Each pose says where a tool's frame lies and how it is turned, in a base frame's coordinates. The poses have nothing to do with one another.
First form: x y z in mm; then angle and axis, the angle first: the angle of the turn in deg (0 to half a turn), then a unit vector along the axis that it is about.
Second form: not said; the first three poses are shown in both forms.
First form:
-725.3 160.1 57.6 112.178 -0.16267 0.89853 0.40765
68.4 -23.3 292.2 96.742 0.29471 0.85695 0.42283
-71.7 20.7 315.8 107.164 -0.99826 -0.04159 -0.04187
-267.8 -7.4 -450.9 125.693 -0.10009 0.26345 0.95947
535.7 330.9 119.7 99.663 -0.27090 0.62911 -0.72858
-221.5 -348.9 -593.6 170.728 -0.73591 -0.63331 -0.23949
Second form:
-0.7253 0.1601 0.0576 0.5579 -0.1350 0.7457 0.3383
0.0684 -0.0233 0.2922 0.6643 0.2203 0.6405 0.3160
-0.0717 0.0207 0.3158 0.5937 -0.8033 -0.0335 -0.0337
-0.2678 -0.0074 -0.4509 0.4564 -0.0891 0.2344 0.8537
0.5357 0.3309 0.1197 0.6450 -0.2070 0.4807 -0.5567
-0.2215 -0.3489 -0.5936 0.0808 -0.7335 -0.6312 -0.2387

